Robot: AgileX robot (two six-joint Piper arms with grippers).
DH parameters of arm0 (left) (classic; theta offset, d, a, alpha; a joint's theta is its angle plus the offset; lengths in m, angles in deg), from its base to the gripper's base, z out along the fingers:
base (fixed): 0 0 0 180
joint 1: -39.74 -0.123 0 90
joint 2: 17.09 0 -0.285 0
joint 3: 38.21 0 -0.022 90
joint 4: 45.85 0.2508 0 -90
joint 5: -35.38 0 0.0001 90
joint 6: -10.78 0.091 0 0
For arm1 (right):
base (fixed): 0 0 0 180
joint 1: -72.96 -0.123 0 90
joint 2: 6.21 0 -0.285 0
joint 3: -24.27 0 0.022 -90
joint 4: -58.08 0.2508 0 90
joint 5: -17.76 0 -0.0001 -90
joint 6: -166.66 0.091 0 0
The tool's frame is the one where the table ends.
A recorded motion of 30 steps. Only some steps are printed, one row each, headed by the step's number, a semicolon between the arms.
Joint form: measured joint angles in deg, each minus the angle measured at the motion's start. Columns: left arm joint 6, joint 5, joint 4, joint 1, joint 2, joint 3; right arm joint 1, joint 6, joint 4, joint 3, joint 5, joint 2.
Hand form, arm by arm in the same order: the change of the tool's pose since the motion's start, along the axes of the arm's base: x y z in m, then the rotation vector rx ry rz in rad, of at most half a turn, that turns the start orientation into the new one. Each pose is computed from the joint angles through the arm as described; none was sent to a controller.
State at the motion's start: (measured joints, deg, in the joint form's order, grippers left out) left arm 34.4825 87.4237 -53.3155 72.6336 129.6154 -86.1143; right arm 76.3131 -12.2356 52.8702 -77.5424 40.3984 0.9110
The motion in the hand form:
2: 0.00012 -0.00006 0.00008 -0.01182 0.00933 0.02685; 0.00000 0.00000 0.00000 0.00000 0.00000 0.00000
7: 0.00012 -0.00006 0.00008 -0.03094 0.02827 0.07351; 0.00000 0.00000 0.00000 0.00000 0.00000 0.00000
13: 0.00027 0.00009 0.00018 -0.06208 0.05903 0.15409; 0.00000 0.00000 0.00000 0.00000 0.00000 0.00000
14: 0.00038 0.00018 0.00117 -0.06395 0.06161 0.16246; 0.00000 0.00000 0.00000 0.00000 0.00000 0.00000
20: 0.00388 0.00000 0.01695 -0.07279 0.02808 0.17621; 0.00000 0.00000 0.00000 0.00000 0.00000 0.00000
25: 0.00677 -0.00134 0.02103 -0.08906 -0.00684 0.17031; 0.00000 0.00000 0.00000 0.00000 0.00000 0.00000
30: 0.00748 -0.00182 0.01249 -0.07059 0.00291 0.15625; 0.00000 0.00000 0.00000 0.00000 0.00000 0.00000
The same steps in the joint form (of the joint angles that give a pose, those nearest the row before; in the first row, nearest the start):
2: -1.76 -0.10 0.00 0.00 0.00 0.00; 0.00 0.00 0.00 0.00 0.00 0.00
7: -4.85 -0.10 0.00 0.00 0.00 0.00; 0.00 0.00 0.00 0.00 0.00 0.00
13: -10.21 -0.10 0.17 0.00 0.00 -0.03; 0.00 0.00 0.00 0.00 0.00 0.00
14: -10.82 0.15 0.30 0.00 0.00 -0.26; 0.00 0.00 0.00 0.00 0.00 0.00
20: -12.21 1.53 1.81 0.00 0.00 -3.55; 0.00 0.00 0.00 0.00 0.00 0.00
25: -11.77 0.03 2.06 0.00 0.11 -4.29; 0.00 0.00 0.00 0.00 0.00 0.00
30: -10.80 0.28 2.05 0.00 0.99 -4.28; 0.00 0.00 0.00 0.00 0.00 0.00

